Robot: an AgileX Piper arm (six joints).
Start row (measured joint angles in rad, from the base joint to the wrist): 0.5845, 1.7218, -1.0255, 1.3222, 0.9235, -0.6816
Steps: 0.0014, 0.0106, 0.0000, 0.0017, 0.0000, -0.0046; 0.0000, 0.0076, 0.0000, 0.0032, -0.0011, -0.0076; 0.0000, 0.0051, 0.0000, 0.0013, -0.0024, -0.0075; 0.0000, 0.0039, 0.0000, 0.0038, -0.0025, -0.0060; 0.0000, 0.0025, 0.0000, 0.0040, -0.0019, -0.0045; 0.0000, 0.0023, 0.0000, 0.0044, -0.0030, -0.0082; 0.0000, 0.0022, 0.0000, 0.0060, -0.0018, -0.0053; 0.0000, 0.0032, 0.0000, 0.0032, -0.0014, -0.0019; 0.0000, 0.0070, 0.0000, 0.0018, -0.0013, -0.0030; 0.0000, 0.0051, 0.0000, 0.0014, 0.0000, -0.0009; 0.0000, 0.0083, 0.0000, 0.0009, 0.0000, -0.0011; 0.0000, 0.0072, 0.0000, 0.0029, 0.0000, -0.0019; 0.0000, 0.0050, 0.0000, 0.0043, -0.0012, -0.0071; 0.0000, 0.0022, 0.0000, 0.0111, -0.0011, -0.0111; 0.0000, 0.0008, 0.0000, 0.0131, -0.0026, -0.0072; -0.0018, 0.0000, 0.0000, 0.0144, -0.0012, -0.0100; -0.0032, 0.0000, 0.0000, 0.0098, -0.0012, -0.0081
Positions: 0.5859, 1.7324, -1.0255, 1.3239, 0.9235, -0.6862; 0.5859, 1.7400, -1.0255, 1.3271, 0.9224, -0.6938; 0.5859, 1.7451, -1.0255, 1.3284, 0.9200, -0.7013; 0.5859, 1.7490, -1.0255, 1.3322, 0.9175, -0.7073; 0.5859, 1.7515, -1.0255, 1.3362, 0.9156, -0.7118; 0.5859, 1.7538, -1.0255, 1.3406, 0.9126, -0.7200; 0.5859, 1.7560, -1.0255, 1.3466, 0.9108, -0.7253; 0.5859, 1.7592, -1.0255, 1.3498, 0.9094, -0.7272; 0.5859, 1.7662, -1.0255, 1.3516, 0.9081, -0.7302; 0.5859, 1.7713, -1.0255, 1.3530, 0.9081, -0.7311; 0.5859, 1.7796, -1.0255, 1.3539, 0.9081, -0.7322; 0.5859, 1.7868, -1.0255, 1.3568, 0.9081, -0.7341; 0.5859, 1.7918, -1.0255, 1.3611, 0.9069, -0.7412; 0.5859, 1.7940, -1.0255, 1.3722, 0.9058, -0.7523; 0.5859, 1.7948, -1.0255, 1.3853, 0.9032, -0.7595; 0.5841, 1.7948, -1.0255, 1.3997, 0.9020, -0.7695; 0.5809, 1.7948, -1.0255, 1.4095, 0.9008, -0.7776
